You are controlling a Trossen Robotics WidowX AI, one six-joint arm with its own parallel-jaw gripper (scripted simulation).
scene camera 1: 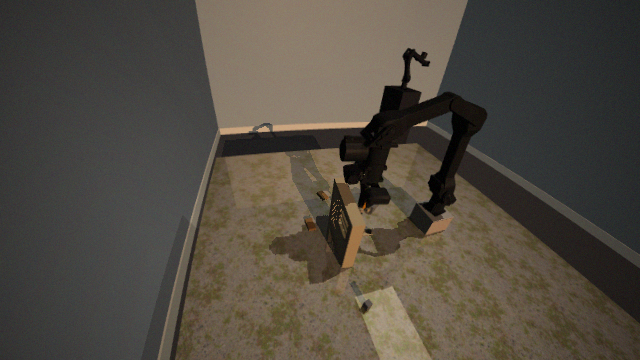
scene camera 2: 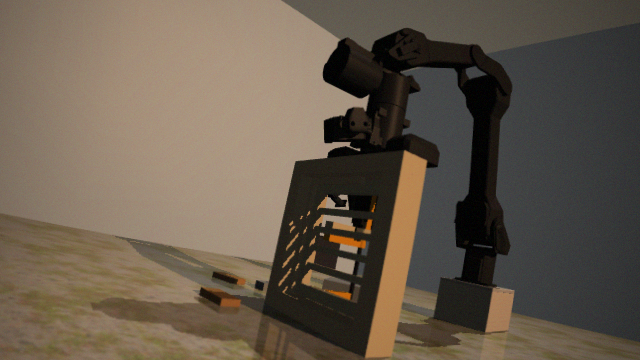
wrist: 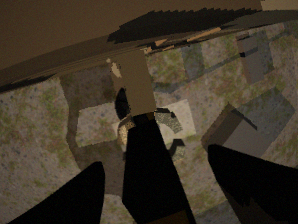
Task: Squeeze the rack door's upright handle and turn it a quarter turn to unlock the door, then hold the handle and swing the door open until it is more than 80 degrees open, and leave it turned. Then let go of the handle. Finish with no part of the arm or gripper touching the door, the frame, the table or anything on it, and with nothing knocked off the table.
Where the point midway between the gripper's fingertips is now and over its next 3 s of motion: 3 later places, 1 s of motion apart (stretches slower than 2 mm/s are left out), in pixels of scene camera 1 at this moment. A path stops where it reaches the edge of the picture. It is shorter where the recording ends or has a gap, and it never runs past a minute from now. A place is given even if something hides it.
My gripper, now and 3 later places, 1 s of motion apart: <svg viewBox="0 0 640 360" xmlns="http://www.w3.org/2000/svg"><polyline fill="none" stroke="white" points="364,201 375,204 390,213 401,225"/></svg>
